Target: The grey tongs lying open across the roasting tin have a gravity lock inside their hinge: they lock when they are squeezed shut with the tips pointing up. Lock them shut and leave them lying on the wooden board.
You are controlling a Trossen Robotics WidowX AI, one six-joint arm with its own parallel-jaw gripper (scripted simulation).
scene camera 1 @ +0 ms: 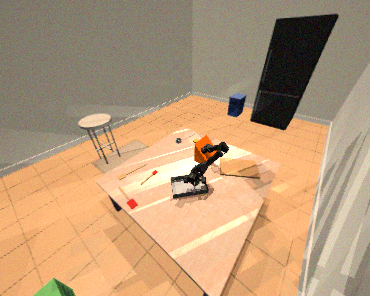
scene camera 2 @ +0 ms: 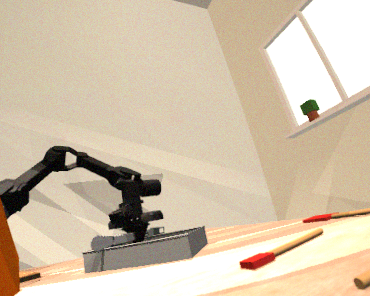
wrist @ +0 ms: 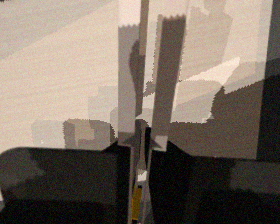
Note:
In view: my gripper [scene camera 2: 138, 249] and a grey roasting tin [scene camera 2: 185, 244].
My gripper is seen too in the wrist view [wrist: 142, 133]. The grey roasting tin also shows in the wrist view [wrist: 66, 66].

